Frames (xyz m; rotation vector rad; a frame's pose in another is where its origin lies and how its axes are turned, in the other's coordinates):
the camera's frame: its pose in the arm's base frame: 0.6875 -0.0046 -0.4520 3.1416 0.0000 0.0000
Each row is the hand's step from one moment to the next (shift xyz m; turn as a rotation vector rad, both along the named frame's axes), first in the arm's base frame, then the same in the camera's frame.
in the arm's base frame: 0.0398 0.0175 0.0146 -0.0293 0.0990 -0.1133
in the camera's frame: 0.0398 -0.0175 -0.0146 -0.0293 -0.0990 0.1133
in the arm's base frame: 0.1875 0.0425 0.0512 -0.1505 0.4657 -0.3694
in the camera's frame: 0.1875 -0.0425 -0.0512 -0.1505 -0.4657 0.3694
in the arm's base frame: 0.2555 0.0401 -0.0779 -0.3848 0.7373 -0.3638
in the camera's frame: 0.2555 -0.0401 0.0779 -0.3848 -0.7373 0.3638
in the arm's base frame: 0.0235 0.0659 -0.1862 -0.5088 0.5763 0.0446
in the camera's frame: 0.0235 -0.0659 0.1862 -0.5088 -0.5763 -0.0446
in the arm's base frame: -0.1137 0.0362 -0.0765 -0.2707 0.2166 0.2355
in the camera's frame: -0.1137 -0.0362 0.0765 -0.2707 -0.2166 -0.2355
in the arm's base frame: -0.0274 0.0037 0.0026 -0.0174 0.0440 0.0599
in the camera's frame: -0.0274 -0.0037 -0.0026 -0.0174 -0.0440 -0.0599
